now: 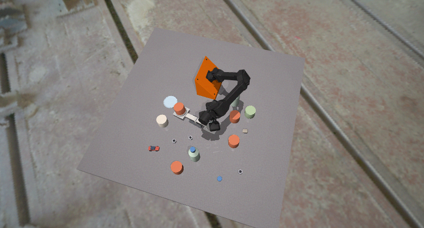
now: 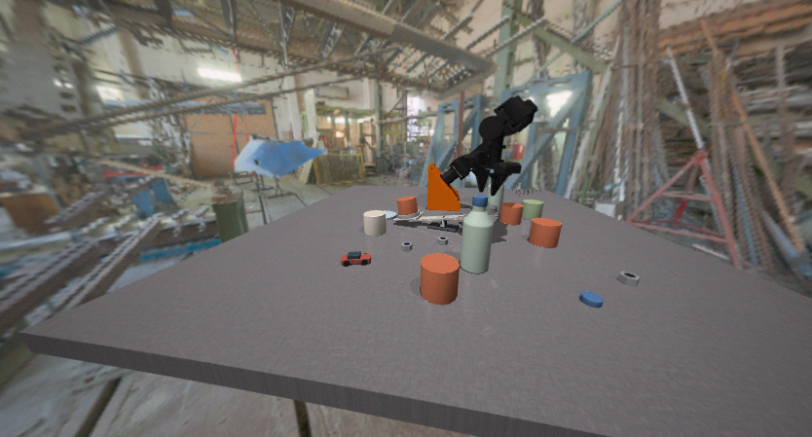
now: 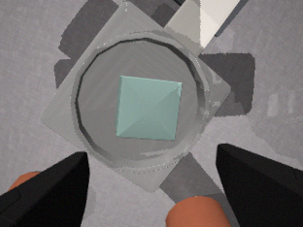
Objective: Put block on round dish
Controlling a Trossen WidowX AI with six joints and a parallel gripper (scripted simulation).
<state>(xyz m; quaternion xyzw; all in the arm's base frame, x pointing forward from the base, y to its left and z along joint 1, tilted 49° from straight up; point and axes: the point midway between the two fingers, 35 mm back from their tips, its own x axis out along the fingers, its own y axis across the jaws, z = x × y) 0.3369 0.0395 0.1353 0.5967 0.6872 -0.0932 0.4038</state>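
Now: gripper tip 370 mm to the left of the pale blue round dish, 130 mm above it and 120 mm past it. The rest, counted from my gripper tip: green cup 230 mm to the left, 180 mm behind, 90 mm below; cream cup 370 mm to the right, 90 mm below, 50 mm ahead; blue disc 310 mm ahead, 130 mm to the left, 120 mm below.
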